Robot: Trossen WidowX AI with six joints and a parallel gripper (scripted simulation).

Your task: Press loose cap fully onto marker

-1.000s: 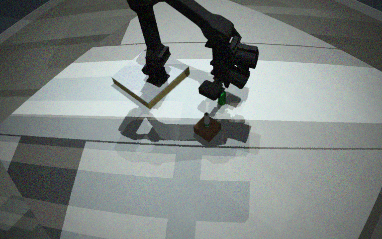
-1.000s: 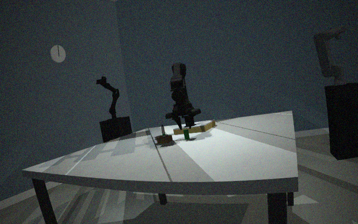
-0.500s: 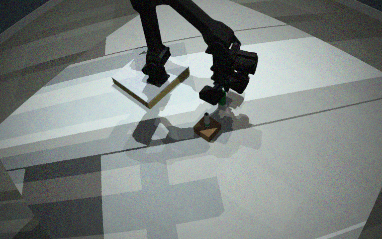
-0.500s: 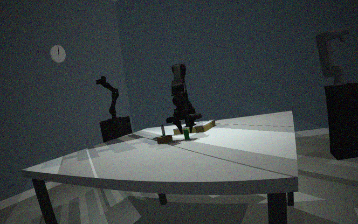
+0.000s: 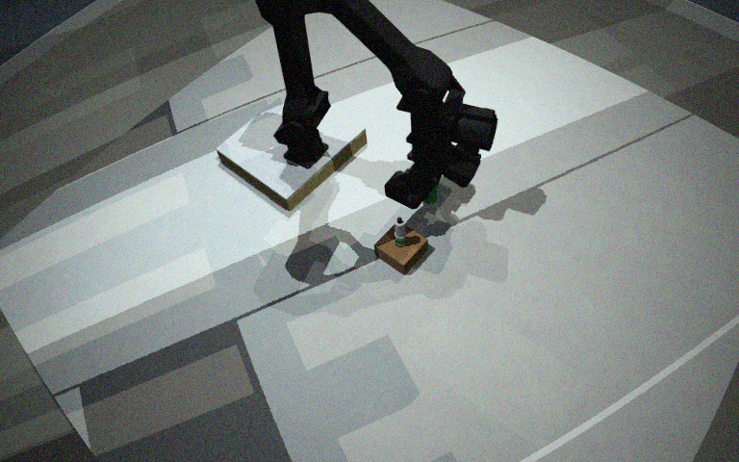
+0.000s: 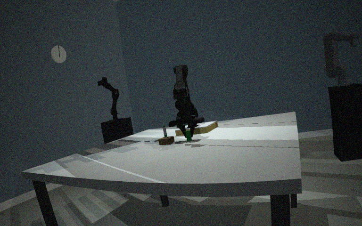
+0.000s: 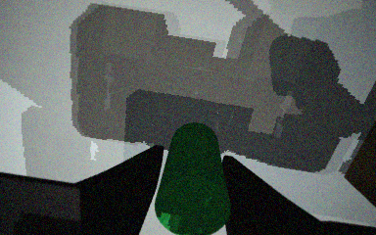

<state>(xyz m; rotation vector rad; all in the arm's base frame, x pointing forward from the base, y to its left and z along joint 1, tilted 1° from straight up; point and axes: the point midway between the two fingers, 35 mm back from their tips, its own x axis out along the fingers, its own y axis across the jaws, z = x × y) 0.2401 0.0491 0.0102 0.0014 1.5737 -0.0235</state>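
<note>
The holder block is 12 cm to the right of my gripper tip and 2 cm ahead of it. Also, from my gripper tip: green cap 1 cm above.
</note>
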